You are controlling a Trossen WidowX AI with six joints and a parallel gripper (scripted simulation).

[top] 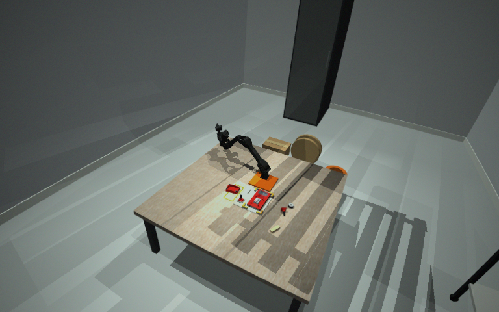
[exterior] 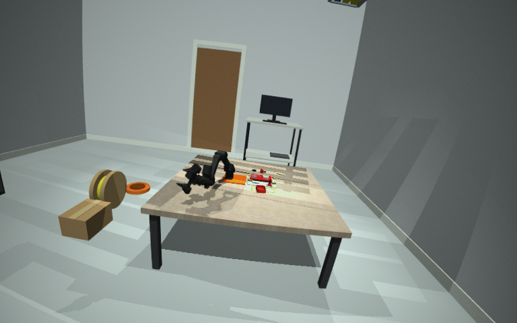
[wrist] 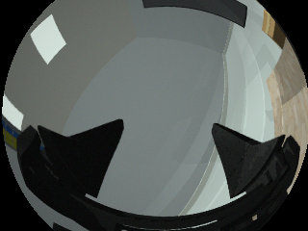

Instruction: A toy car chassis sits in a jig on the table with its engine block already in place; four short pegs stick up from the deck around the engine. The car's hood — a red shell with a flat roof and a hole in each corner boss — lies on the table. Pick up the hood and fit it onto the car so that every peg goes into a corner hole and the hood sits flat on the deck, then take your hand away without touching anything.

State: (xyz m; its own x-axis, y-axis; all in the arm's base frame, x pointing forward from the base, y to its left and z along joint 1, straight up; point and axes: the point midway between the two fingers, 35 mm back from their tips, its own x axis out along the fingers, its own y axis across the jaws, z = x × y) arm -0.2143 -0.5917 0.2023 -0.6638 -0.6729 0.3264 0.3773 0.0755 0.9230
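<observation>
My gripper tip is 510 mm short of the red hood, 450 mm to the right of it and 210 mm above it. Round my gripper tip: tan block 730 mm ahead, 900 mm to the left, 210 mm below.
</observation>
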